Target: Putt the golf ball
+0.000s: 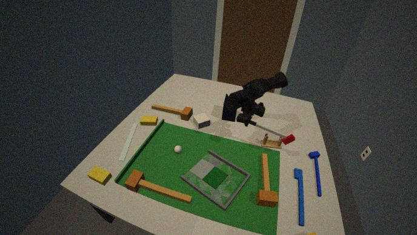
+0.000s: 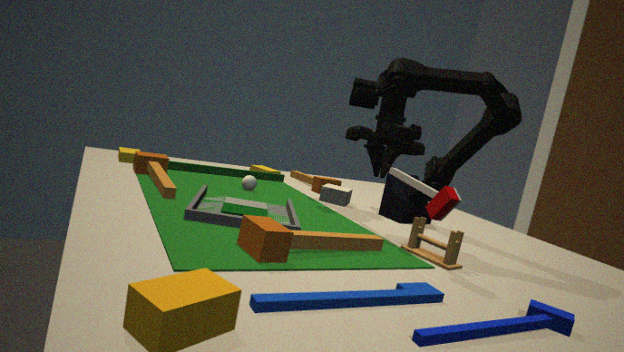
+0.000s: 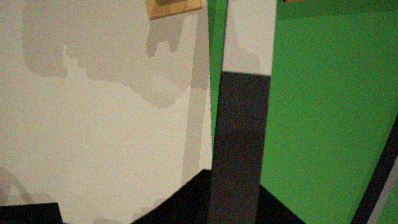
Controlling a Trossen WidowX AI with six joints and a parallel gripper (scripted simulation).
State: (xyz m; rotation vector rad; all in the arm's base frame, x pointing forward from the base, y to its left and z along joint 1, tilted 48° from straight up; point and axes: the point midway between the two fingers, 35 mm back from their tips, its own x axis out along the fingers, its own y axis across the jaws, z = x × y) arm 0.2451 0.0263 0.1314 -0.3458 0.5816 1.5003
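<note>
Right now the white block is 7 cm behind my gripper tip, 28 cm to the right of it and 11 cm below it. Also, from my gripper tip: white golf ball (20 cm ahead, 31 cm to the right, 11 cm below); then wooden stand (4 cm behind, 17 cm to the left, 10 cm below); then red putter (1 cm ahead, 12 cm to the left, 1 cm above).
</note>
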